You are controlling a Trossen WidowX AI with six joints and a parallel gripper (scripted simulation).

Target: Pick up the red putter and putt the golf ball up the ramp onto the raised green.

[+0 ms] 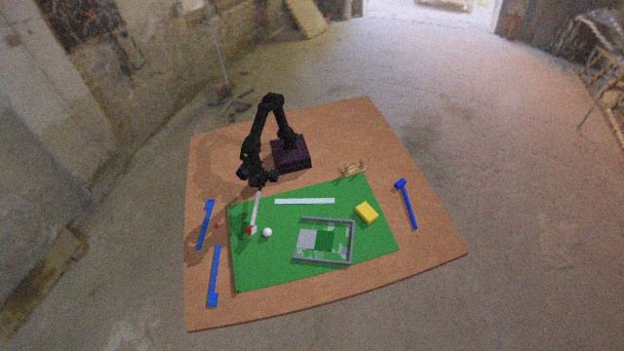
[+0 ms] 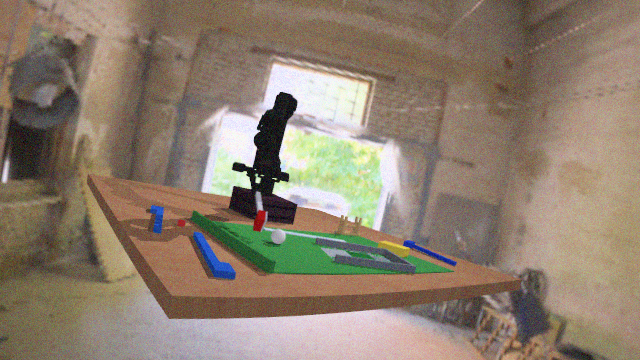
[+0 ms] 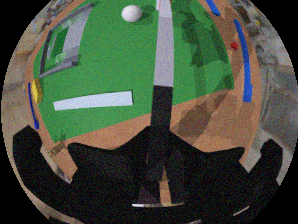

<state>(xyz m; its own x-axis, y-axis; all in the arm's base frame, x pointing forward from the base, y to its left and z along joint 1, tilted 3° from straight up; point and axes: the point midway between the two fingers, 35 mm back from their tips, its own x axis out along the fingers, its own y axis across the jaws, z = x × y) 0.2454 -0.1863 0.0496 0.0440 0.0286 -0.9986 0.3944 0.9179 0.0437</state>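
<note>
Now: the white bar 8 cm ahead of my gripper tip, 18 cm to the left of it and 9 cm below it. From my gripper tip the other things lie so: red putter 11 cm ahead, 4 cm to the right; small red cube 10 cm ahead, 28 cm to the right, 9 cm below; white golf ball 22 cm ahead, 3 cm to the right, 7 cm below.
</note>
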